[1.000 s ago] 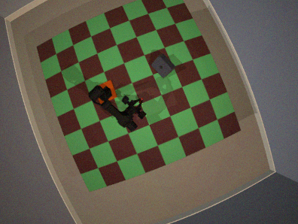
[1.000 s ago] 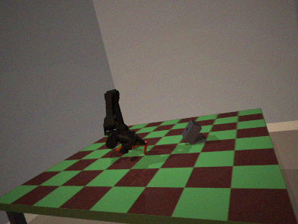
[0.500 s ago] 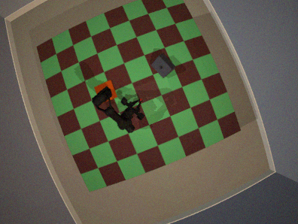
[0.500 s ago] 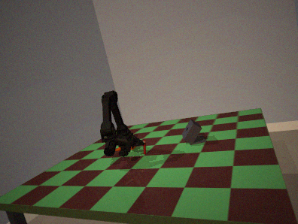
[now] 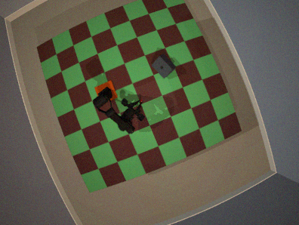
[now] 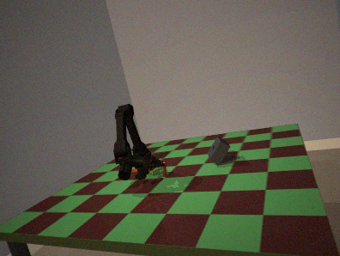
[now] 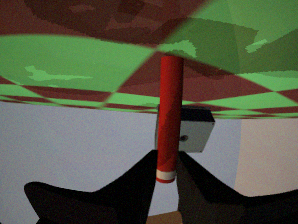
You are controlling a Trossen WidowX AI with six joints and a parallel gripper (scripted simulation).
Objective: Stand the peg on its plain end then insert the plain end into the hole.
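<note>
My gripper tip is 1 cm above the red peg. The rest, counted from my gripper tip: grey sloped panel 26 cm ahead, 13 cm to the left, 1 cm below.
</note>
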